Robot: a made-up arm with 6 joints. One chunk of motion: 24 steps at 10 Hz.
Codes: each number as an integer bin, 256 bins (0 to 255) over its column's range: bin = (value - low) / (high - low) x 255, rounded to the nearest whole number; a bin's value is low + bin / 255 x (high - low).
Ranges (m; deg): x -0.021..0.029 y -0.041..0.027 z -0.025..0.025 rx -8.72..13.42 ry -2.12..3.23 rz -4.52..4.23
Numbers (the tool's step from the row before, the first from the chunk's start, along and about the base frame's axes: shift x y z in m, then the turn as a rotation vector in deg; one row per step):
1: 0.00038 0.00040 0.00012 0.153 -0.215 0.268
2: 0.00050 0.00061 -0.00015 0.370 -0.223 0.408
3: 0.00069 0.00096 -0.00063 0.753 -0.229 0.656
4: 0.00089 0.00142 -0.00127 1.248 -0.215 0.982
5: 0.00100 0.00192 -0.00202 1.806 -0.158 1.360
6: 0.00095 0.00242 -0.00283 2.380 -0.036 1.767
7: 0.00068 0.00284 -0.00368 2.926 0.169 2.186
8: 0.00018 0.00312 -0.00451 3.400 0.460 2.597
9: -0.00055 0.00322 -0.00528 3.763 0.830 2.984
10: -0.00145 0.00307 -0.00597 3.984 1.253 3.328
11: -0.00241 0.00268 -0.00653 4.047 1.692 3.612
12: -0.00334 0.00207 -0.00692 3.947 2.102 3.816
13: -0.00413 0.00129 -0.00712 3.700 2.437 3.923
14: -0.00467 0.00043 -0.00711 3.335 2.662 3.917
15: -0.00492 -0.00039 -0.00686 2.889 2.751 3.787
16: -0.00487 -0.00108 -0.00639 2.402 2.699 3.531
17: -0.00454 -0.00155 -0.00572 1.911 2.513 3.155
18: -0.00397 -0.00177 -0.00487 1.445 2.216 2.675
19: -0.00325 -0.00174 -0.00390 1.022 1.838 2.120
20: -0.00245 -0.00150 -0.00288 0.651 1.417 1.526
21: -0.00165 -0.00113 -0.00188 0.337 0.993 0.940
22: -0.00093 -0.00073 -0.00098 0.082 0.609 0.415
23: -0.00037 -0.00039 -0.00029 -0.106 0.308 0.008
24: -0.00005 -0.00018 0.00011 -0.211 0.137 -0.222
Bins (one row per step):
1: 109 155 128 102 91 140
2: 110 156 127 105 90 144
3: 111 157 124 109 90 151
4: 112 159 121 115 91 160
5: 112 161 117 121 94 171
6: 112 163 113 128 99 183
7: 111 164 109 134 109 195
8: 108 165 104 140 123 207
9: 104 166 101 144 141 219
10: 100 165 97 146 161 229
11: 95 164 94 147 182 237
12: 90 162 92 146 201 243
13: 86 159 91 143 217 246
14: 83 155 91 139 228 246
15: 82 152 93 134 232 242
16: 82 150 95 128 230 235
17: 84 148 98 122 221 224
18: 87 147 103 117 207 210
19: 91 147 108 112 189 194
20: 95 148 113 108 169 176
21: 99 150 118 104 148 159
22: 102 151 123 101 130 144
23: 105 152 126 99 116 132
24: 107 153 128 98 108 125

